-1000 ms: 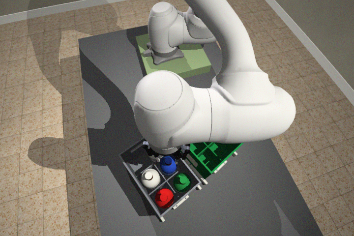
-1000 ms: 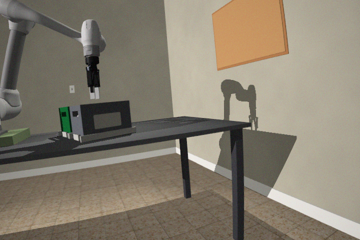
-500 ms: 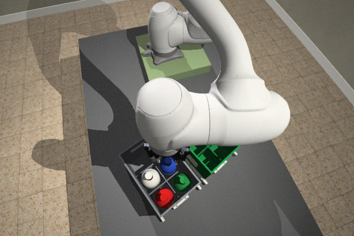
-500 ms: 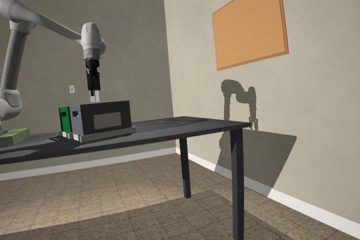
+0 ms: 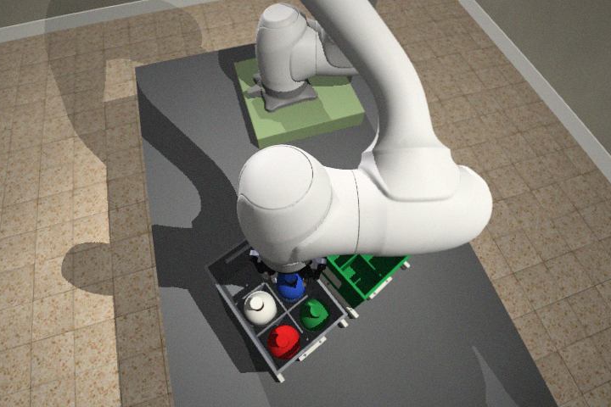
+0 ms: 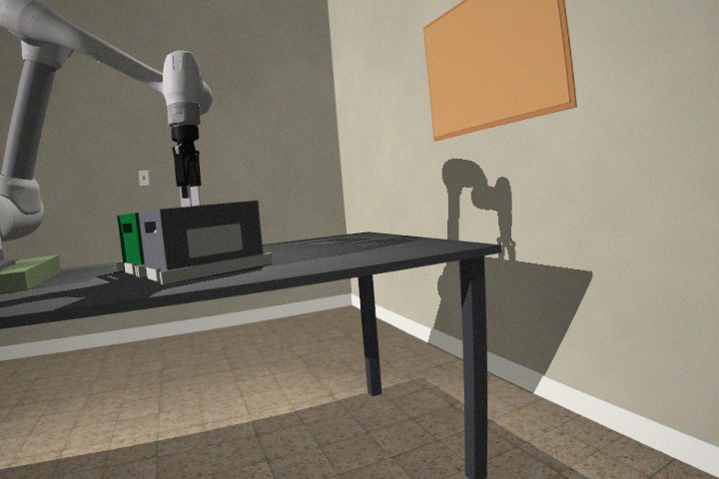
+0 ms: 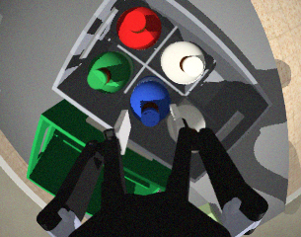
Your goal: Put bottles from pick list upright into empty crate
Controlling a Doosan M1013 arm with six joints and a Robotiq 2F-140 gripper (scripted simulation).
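The blue bottle is 11 cm below my hand. Also, from my hand: green bottle: 11 cm below, 8 cm ahead, 3 cm to the left; red bottle: 11 cm below, 11 cm ahead, 6 cm to the right; grey crate: 11 cm below, 4 cm to the right, 1 cm ahead.
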